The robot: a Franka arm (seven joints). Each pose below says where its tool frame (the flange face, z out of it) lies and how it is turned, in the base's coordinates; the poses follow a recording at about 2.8 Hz.
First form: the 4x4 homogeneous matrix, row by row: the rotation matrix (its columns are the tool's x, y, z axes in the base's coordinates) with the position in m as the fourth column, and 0 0 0 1 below. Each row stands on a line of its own.
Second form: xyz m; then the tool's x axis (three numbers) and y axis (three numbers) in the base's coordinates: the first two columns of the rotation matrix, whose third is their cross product. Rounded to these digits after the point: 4 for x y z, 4 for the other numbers.
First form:
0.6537, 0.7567, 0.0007, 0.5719
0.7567, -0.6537, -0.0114, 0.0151
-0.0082, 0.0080, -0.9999, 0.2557
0, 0, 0, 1
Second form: 0.5719, 0.0151, 0.2557, 0.6537, 0.7567, -0.0082, 0.7567, -0.6537, 0.0080
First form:
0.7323, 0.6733, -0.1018, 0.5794
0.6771, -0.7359, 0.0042, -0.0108
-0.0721, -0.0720, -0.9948, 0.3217
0, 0, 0, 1
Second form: 0.5794, -0.0108, 0.3217, 0.7323, 0.6771, -0.0721, 0.6733, -0.7359, -0.0720
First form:
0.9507, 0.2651, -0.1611, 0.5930
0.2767, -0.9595, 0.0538, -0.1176
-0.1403, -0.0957, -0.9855, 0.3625
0, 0, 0, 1
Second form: 0.5930, -0.1176, 0.3625, 0.9507, 0.2767, -0.1403, 0.2651, -0.9595, -0.0957
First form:
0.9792, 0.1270, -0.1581, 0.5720
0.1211, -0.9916, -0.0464, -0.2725
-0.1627, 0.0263, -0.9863, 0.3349
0, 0, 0, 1
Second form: 0.5720, -0.2725, 0.3349, 0.9792, 0.1211, -0.1627, 0.1270, -0.9916, 0.0263
